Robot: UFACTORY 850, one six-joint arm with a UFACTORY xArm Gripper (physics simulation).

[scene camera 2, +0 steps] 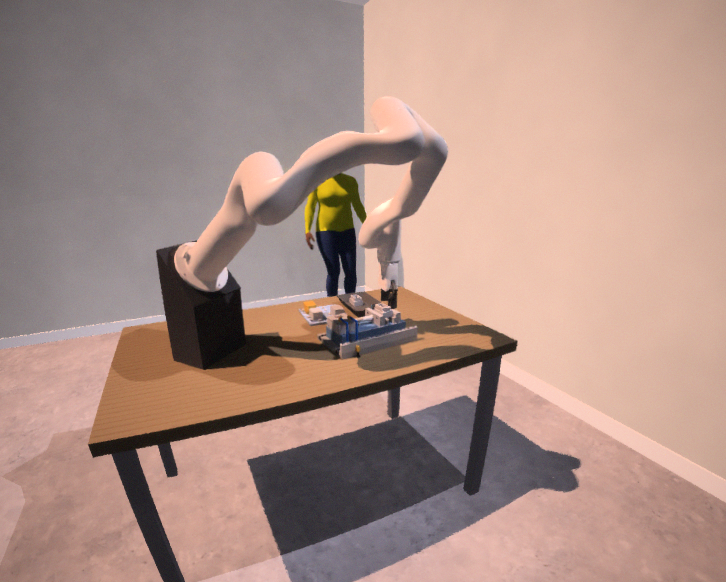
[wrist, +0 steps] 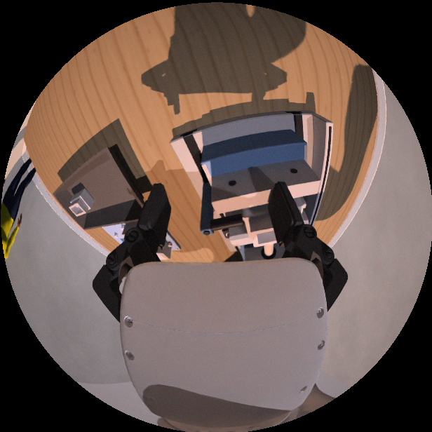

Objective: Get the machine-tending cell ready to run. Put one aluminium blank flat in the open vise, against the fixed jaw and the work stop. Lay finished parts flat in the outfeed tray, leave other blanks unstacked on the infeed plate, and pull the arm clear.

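My gripper point(scene camera 2: 389, 303) point(wrist: 219, 193) is open and empty, above the table near the vise and the tray. The blue and grey vise point(scene camera 2: 370, 332) point(wrist: 255, 152) lies under the right finger in the wrist view. Light blocks point(wrist: 265, 237) show at its near part; whether one is a blank seated in the jaws I cannot tell. The dark outfeed tray point(scene camera 2: 344, 297) point(wrist: 112, 175) holds a grey part with a square opening point(scene camera 2: 356, 300) point(wrist: 81, 200). The pale infeed plate point(scene camera 2: 306, 315) is partly hidden by the left finger in the wrist view. Light blocks point(scene camera 2: 316, 314) stand on it.
An orange block point(scene camera 2: 310, 304) stands at the infeed plate. A pale rail point(scene camera 2: 378, 343) runs along the vise's front side. The black arm base point(scene camera 2: 203, 321) stands at the table's left part. A person in yellow point(scene camera 2: 335, 206) point(wrist: 7, 220) stands behind the table point(scene camera 2: 242, 394).
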